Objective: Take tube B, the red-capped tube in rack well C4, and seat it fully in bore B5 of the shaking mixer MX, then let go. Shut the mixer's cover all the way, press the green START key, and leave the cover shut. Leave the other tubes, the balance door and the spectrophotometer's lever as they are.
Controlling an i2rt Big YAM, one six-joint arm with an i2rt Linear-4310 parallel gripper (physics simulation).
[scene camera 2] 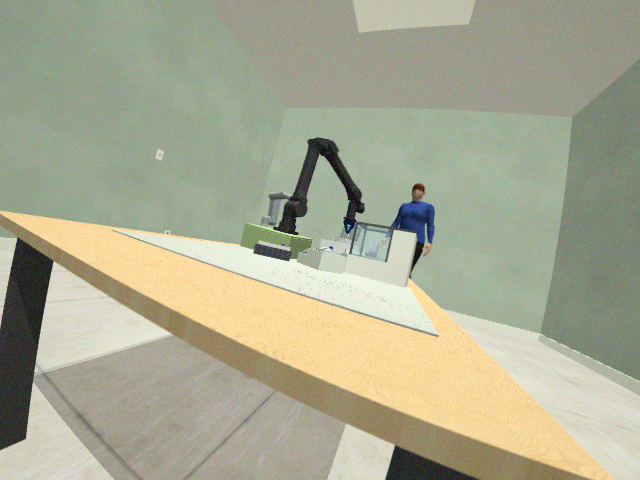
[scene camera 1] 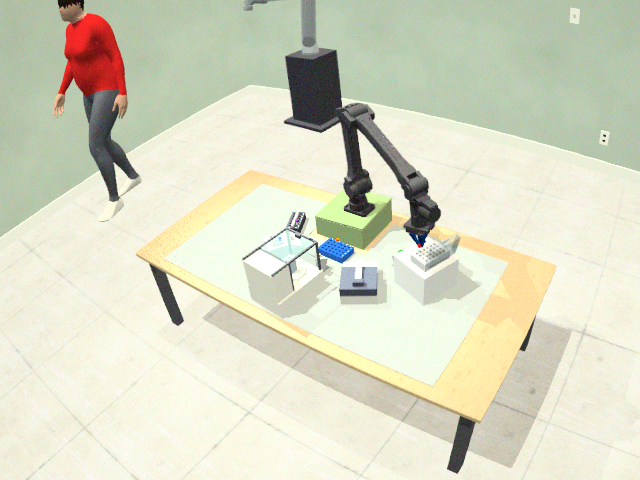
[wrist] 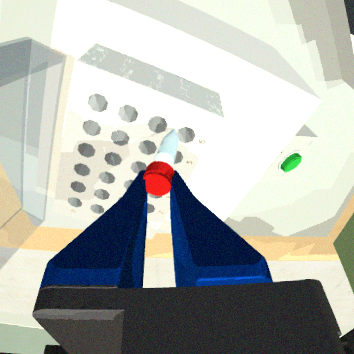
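Seen in the pictures: gripper, fingertip midpoint: (scene camera 2: 347,233) (scene camera 1: 420,246) (wrist: 158,178); arm's base, origin of the base link: (scene camera 2: 285,232) (scene camera 1: 359,209).
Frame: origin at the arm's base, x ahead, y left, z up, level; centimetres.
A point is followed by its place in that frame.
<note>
My gripper (scene camera 1: 419,243) @(x 18.2, y 42.8, z 9.4 cm) (scene camera 2: 349,231) @(x 18.2, y 42.8, z 9.4 cm) (wrist: 158,178) @(x 18.2, y 42.8, z 9.4 cm) is shut on the red-capped tube (scene camera 1: 419,246) @(x 19.7, y 43.1, z 10.6 cm) (wrist: 158,185) @(x 19.1, y 42.7, z 10.9 cm), holding it by its cap. The tube's pale conical body points down over the mixer's bore block (scene camera 1: 431,256) (wrist: 107,192) @(x 12.6, y 46.8, z 5.3 cm). Its tip shows in front of the block face near the numbered edge, so it appears above the bores; which bore it is over I cannot tell. The white mixer (scene camera 1: 424,285) @(x 25.7, y 49.4, z -0.8 cm) (wrist: 250,117) @(x 18.7, y 36.8, z 2.5 cm) has its clear cover (scene camera 1: 454,244) @(x 14.2, y 54.8, z 12.8 cm) (wrist: 35,125) @(x 19.0, y 50.2, z 6.7 cm) standing open. The green key (scene camera 1: 400,251) @(x 11.1, y 28.8, z -3.7 cm) (wrist: 291,162) @(x 10.6, y 28.8, z -3.7 cm) is right of the block in the wrist view.
The blue rack (scene camera 1: 336,251) @(x 21.2, y 3.3, z -8.0 cm), with an orange-capped tube (scene camera 1: 337,239) @(x 16.7, y 0.5, z -5.7 cm), lies near the green arm base (scene camera 1: 338,227) @(x 12.0, y -2.6, z -3.6 cm) (scene camera 2: 255,236) @(x -4.6, y -16.4, z -5.3 cm). The glass-sided balance (scene camera 1: 268,281) @(x 61.1, y 5.9, z 6.0 cm) (scene camera 2: 403,258) @(x 58.0, y -7.9, z -0.7 cm) and a dark grey-blue instrument (scene camera 1: 351,289) @(x 40.0, y 26.4, z -3.3 cm) stand nearby. A black rack (scene camera 1: 297,222) (scene camera 2: 272,251) is behind the balance.
</note>
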